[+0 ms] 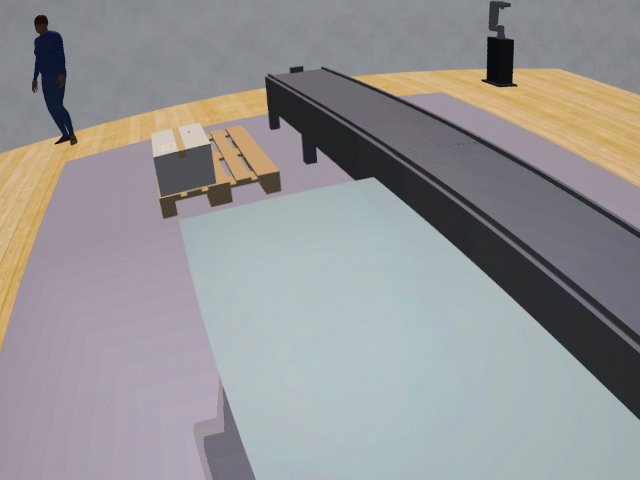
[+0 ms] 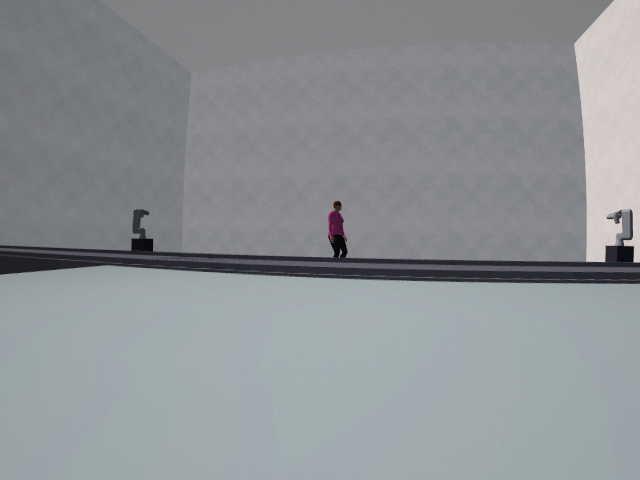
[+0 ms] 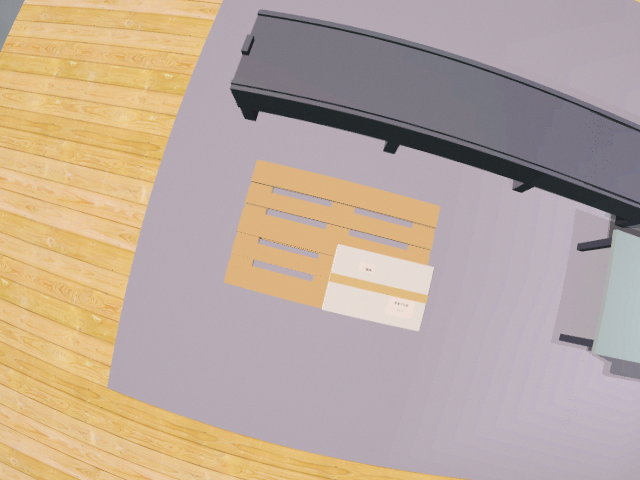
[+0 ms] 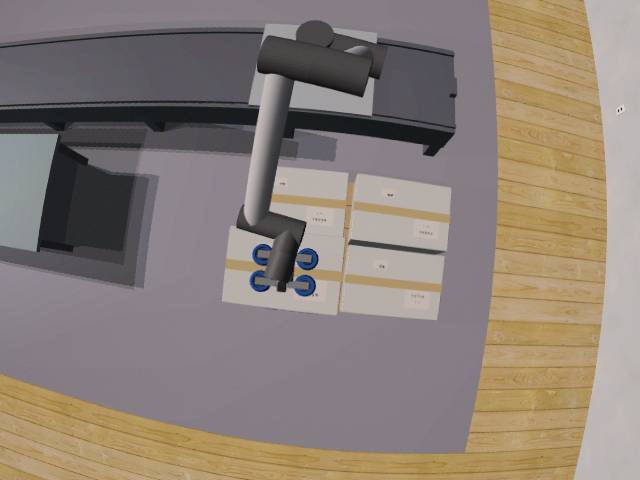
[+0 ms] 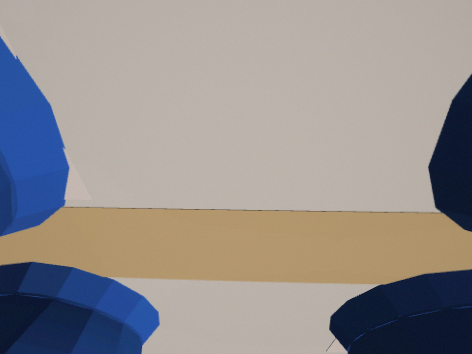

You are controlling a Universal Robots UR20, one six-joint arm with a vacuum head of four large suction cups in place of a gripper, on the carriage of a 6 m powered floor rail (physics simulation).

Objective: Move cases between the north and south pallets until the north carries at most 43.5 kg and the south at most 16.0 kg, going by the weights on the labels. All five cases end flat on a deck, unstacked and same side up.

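Frame: origin at the arm's base, x back, y up, z left, level; centimetres.
Where they show: end effector, tool point: (image 5: 243,215).
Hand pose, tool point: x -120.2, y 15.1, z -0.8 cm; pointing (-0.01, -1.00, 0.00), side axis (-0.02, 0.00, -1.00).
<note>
Each offset is from my tool point to the top centre of the thing. Level surfaces: height alone.
My suction head (image 4: 282,269) (image 5: 237,245) holds a taped white case @(dx -0.2, dy +2.5, dz -0.9 cm) (image 4: 236,286) (image 5: 250,125) by its top. This case is level, slightly raised above the near left part of the south pallet (image 4: 350,193), and hides part of the case @(dx +40.5, dy -31.8, dz -1.0 cm) (image 4: 330,187) behind it. That back left case, a back right case @(dx +39.9, dy -28.1, dz +59.3 cm) (image 4: 382,227) and a near right case @(dx +0.2, dy -32.2, dz +58.9 cm) (image 4: 361,300) lie flat on the south pallet. One white case (image 1: 183,170) (image 3: 356,299) lies flat at one corner of the north pallet (image 1: 253,147) (image 3: 242,273). The label weights are too small to read.
The long dark rail (image 1: 439,170) (image 3: 413,87) (image 4: 155,67) runs behind both pallets and bears the arm's pale carriage (image 4: 356,105). A pale green table @(dy -19.1 cm) (image 1: 361,310) (image 2: 320,372) (image 3: 620,310) (image 4: 23,196) stands between the pallets. People (image 1: 50,62) (image 2: 336,224) stand farther off.
</note>
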